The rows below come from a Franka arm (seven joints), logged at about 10 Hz.
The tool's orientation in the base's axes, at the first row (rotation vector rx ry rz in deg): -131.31, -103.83, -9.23
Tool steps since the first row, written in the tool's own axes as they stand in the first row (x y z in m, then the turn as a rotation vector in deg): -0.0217, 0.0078, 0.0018, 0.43, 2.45, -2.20; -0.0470, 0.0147, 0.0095, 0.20, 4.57, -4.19; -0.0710, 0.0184, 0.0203, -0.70, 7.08, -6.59; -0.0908, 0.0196, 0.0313, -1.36, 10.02, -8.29; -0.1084, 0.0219, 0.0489, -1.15, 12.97, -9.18; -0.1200, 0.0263, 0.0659, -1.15, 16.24, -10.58; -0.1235, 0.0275, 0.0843, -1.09, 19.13, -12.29; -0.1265, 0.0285, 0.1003, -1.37, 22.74, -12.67; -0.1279, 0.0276, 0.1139, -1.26, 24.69, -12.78; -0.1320, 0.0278, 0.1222, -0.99, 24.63, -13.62; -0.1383, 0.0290, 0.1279, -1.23, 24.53, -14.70; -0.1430, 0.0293, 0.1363, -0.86, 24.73, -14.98; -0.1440, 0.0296, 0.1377, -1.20, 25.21, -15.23
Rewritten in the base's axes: 0.0024, -0.0218, -0.0073, 2.58, -0.65, 1.98; 0.0027, -0.0455, -0.0209, 4.68, -1.79, 3.65; 0.0002, -0.0665, -0.0370, 7.02, -3.76, 5.54; -0.0039, -0.0829, -0.0521, 9.80, -5.43, 6.75; -0.0066, -0.0960, -0.0733, 12.75, -6.08, 7.36; -0.0059, -0.1039, -0.0927, 15.99, -7.12, 8.40; -0.0064, -0.1032, -0.1115, 18.89, -8.10, 9.78; -0.0069, -0.1025, -0.1278, 22.35, -9.25, 9.73; -0.0087, -0.1004, -0.1412, 24.27, -9.59, 9.66; -0.0099, -0.1024, -0.1502, 24.32, -9.52, 10.54; -0.0105, -0.1073, -0.1572, 24.21, -9.98, 11.55; -0.0117, -0.1098, -0.1664, 24.51, -9.74, 11.88; -0.0117, -0.1105, -0.1680, 24.91, -10.23, 12.00
